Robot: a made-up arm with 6 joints. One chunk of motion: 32 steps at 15 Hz.
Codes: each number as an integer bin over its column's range. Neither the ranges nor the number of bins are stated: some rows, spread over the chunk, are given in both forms.
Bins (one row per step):
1: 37 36 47 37 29 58
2: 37 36 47 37 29 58
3: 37 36 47 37 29 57
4: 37 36 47 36 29 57
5: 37 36 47 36 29 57
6: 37 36 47 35 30 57
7: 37 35 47 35 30 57
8: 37 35 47 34 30 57
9: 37 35 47 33 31 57
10: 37 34 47 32 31 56
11: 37 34 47 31 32 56
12: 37 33 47 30 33 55
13: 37 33 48 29 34 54
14: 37 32 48 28 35 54
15: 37 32 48 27 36 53
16: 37 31 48 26 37 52
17: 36 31 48 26 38 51
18: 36 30 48 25 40 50
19: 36 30 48 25 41 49
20: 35 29 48 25 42 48
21: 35 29 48 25 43 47
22: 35 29 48 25 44 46
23: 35 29 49 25 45 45
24: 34 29 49 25 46 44
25: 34 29 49 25 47 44
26: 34 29 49 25 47 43
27: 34 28 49 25 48 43
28: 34 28 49 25 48 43
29: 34 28 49 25 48 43
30: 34 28 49 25 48 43
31: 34 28 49 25 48 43
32: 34 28 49 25 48 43
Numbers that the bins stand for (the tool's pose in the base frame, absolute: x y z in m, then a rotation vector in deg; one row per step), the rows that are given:
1: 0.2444 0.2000 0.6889 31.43 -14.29 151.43
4: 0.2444 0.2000 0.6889 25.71 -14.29 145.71
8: 0.2444 0.1556 0.6889 14.29 -8.57 145.71
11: 0.2444 0.1111 0.6889 -2.86 2.86 140.00
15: 0.2444 0.0222 0.7333 -25.71 25.71 122.86
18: 0.2000 -0.0667 0.7333 -37.14 48.57 105.71
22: 0.1556 -0.1111 0.7333 -37.14 71.43 82.86
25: 0.1111 -0.1111 0.7778 -37.14 88.57 71.43
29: 0.1111 -0.1556 0.7778 -37.14 94.29 65.71
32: 0.1111 -0.1556 0.7778 -37.14 94.29 65.71
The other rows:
2: 0.2444 0.2000 0.6889 31.43 -14.29 151.43
3: 0.2444 0.2000 0.6889 31.43 -14.29 145.71
5: 0.2444 0.2000 0.6889 25.71 -14.29 145.71
6: 0.2444 0.2000 0.6889 20.00 -8.57 145.71
7: 0.2444 0.1556 0.6889 20.00 -8.57 145.71
9: 0.2444 0.1556 0.6889 8.57 -2.86 145.71
10: 0.2444 0.1111 0.6889 2.86 -2.86 140.00
12: 0.2444 0.0667 0.6889 -8.57 8.57 134.29
13: 0.2444 0.0667 0.7333 -14.29 14.29 128.57
14: 0.2444 0.0222 0.7333 -20.00 20.00 128.57
16: 0.2444 -0.0222 0.7333 -31.43 31.43 117.14
17: 0.2000 -0.0222 0.7333 -31.43 37.14 111.43
19: 0.2000 -0.0667 0.7333 -37.14 54.29 100.00
20: 0.1556 -0.1111 0.7333 -37.14 60.00 94.29
21: 0.1556 -0.1111 0.7333 -37.14 65.71 88.57
23: 0.1556 -0.1111 0.7778 -37.14 77.14 77.14
24: 0.1111 -0.1111 0.7778 -37.14 82.86 71.43
26: 0.1111 -0.1111 0.7778 -37.14 88.57 65.71
27: 0.1111 -0.1556 0.7778 -37.14 94.29 65.71
28: 0.1111 -0.1556 0.7778 -37.14 94.29 65.71
30: 0.1111 -0.1556 0.7778 -37.14 94.29 65.71
31: 0.1111 -0.1556 0.7778 -37.14 94.29 65.71

